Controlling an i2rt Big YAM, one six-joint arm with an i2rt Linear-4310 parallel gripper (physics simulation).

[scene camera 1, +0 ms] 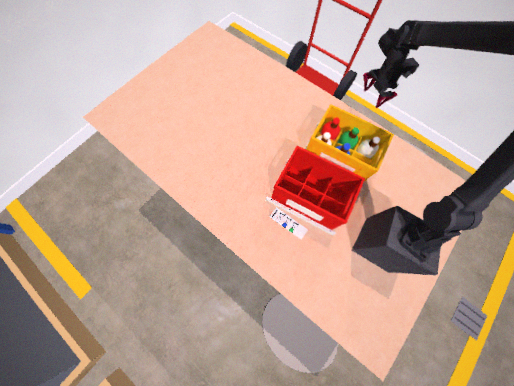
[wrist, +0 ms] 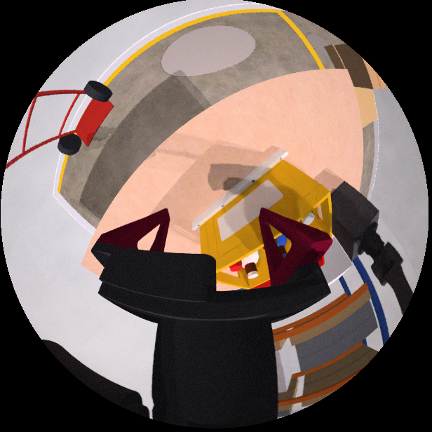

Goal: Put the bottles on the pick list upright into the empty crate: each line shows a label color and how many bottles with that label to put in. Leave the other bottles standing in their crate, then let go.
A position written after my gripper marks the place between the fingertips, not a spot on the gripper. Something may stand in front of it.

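Note:
Through scene camera 1 I can see my gripper (scene camera 1: 370, 99), and the wrist view gives me the gripper (wrist: 213, 212) too.

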